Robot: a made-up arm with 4 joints.
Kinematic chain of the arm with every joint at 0, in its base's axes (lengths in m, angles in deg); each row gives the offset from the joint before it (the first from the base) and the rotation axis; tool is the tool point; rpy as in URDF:
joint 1: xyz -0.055 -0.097 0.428 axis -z
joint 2: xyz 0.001 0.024 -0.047 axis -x
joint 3: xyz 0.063 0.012 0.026 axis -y
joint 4: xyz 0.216 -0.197 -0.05 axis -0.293 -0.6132 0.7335
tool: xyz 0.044 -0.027 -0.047 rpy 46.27 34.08 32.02
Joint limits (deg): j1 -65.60..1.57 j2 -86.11..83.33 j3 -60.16..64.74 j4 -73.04..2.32
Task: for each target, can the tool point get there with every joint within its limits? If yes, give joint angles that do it. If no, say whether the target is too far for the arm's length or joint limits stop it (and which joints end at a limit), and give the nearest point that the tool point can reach.
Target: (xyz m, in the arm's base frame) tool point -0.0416 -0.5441 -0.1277
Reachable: no: too far | nearest point 0.0444 -0.2967 0.1422 | short by 0.376 m
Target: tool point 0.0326 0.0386 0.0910
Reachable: yes | joints -37.79 -52.29 -40.62 -45.70
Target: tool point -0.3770 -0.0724 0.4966
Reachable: no: joint limits stop it (at a limit: joint 1, joint 2, joint 3, joint 4) | nearest point -0.2162 0.0418 0.1711 | short by 0.381 m
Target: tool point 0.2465 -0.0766 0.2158
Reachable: yes | joints -23.15 -43.95 15.17 -62.42
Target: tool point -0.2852 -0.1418 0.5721
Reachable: no: joint limits stop it (at a limit: joint 1, joint 2, joint 3, joint 4) | nearest point -0.0005 -0.2901 0.5543 | short by 0.322 m
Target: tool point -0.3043 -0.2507 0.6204
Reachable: no: joint limits stop it (at a limit: joint 1, joint 2, joint 3, joint 4) | nearest point -0.0005 -0.2901 0.5543 | short by 0.313 m
